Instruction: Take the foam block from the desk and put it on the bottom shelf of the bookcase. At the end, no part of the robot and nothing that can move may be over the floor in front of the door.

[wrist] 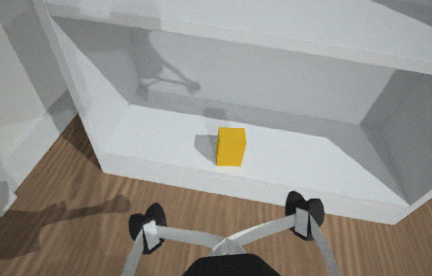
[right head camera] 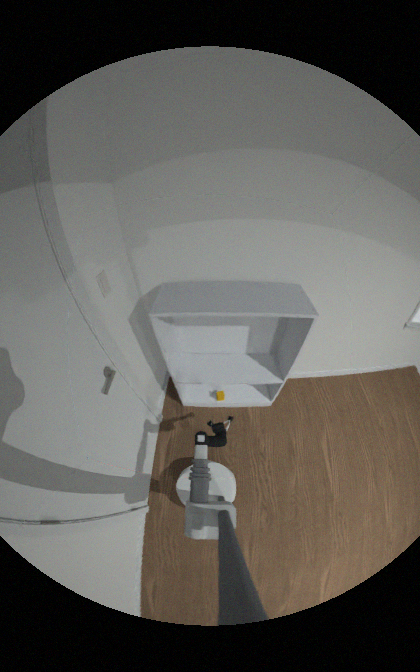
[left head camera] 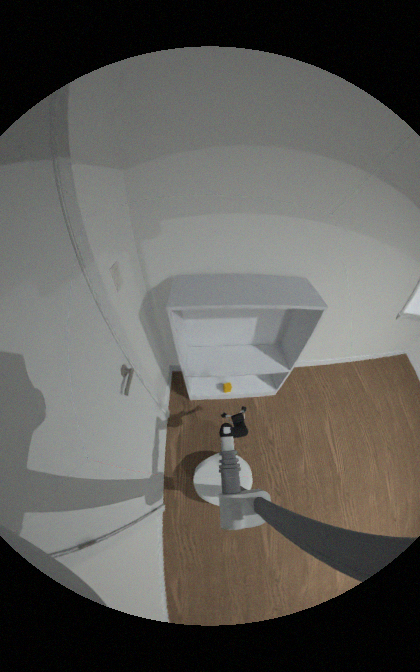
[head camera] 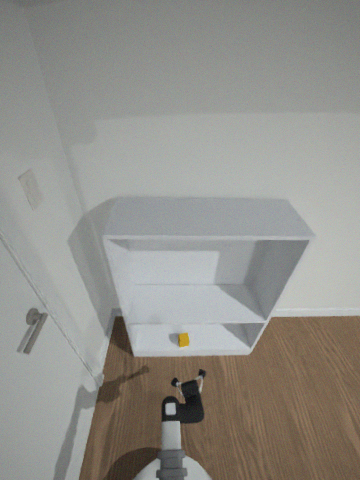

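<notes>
The yellow foam block stands upright on the bottom shelf of the white bookcase. It is near the shelf's middle, a little behind the front edge. My gripper is open and empty, its fingers wide apart. It is outside the bookcase, in front of it and apart from the block. The desk does not show in these views.
A door with a lever handle is in the left wall. My round white base stands on the wood floor, near the left wall. A light switch is above the handle.
</notes>
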